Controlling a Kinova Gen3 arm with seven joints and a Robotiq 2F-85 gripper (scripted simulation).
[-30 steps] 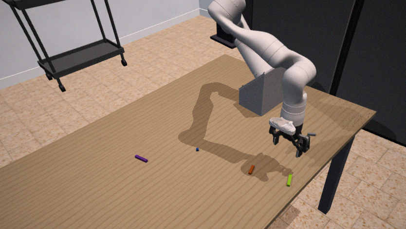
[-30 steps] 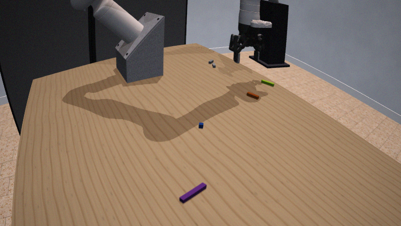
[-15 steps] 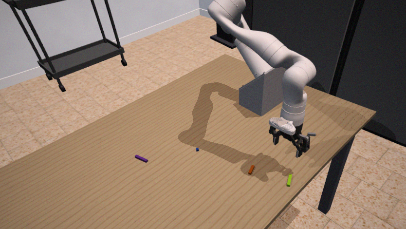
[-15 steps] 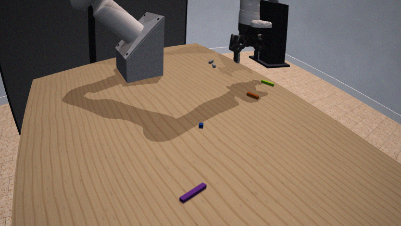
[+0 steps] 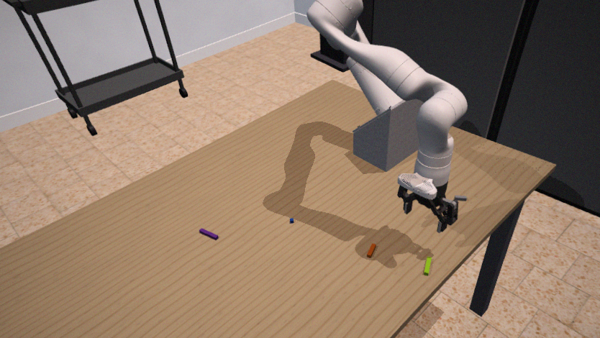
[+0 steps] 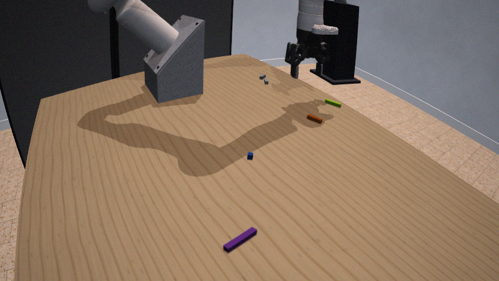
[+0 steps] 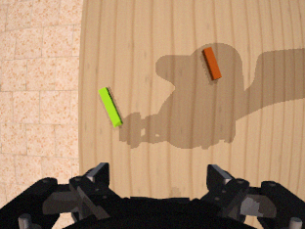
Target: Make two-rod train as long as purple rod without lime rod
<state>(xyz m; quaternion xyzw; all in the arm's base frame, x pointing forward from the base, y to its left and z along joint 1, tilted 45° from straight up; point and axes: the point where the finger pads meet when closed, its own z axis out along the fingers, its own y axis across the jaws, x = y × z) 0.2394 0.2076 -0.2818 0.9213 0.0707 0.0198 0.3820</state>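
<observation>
The orange rod lies 12 cm ahead of my hand, 5 cm to the right of it and 7 cm below it. From my hand the other things lie so: lime rod: 5 cm ahead, 7 cm to the left, 7 cm below; purple rod: 42 cm ahead, 38 cm to the right, 7 cm below; blue rod: 22 cm ahead, 27 cm to the right, 7 cm below.
</observation>
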